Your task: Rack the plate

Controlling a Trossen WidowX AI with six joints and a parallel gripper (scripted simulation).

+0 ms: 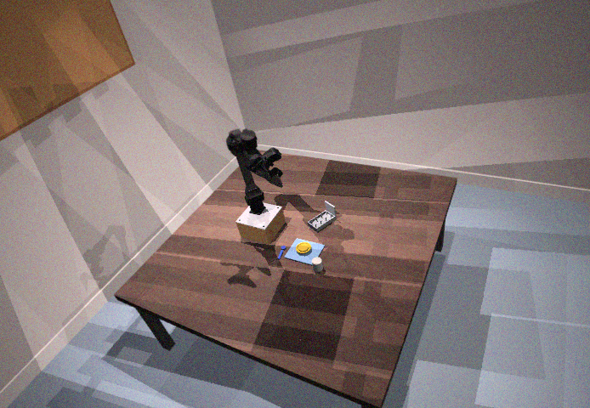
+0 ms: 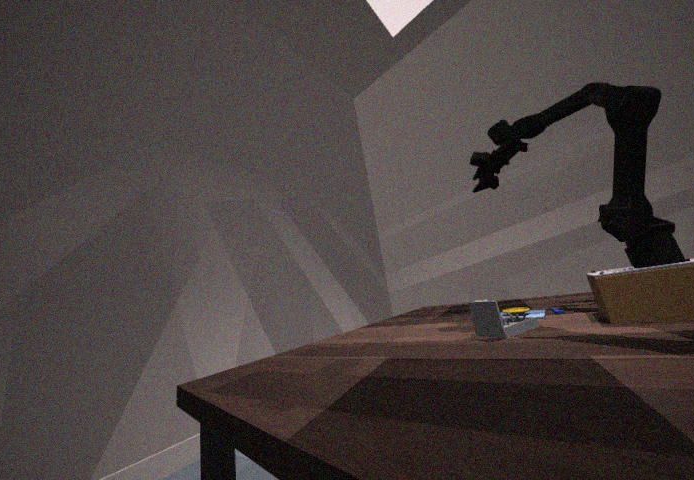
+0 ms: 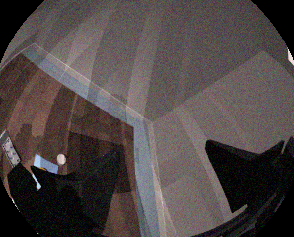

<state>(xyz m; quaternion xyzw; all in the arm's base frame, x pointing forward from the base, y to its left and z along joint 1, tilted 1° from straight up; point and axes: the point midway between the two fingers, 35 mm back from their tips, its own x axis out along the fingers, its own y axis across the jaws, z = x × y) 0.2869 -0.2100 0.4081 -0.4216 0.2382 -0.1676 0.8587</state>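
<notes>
My gripper tip is now 48 cm above the yellow plate, 13 cm to the right of it and 3 cm past it. Round my gripper tip: white cup: 47 cm below, 8 cm ahead, 5 cm to the left; blue spoon: 49 cm below, 13 cm behind, 9 cm to the left; light blue mat: 49 cm below, 12 cm to the left, 3 cm behind.
</notes>
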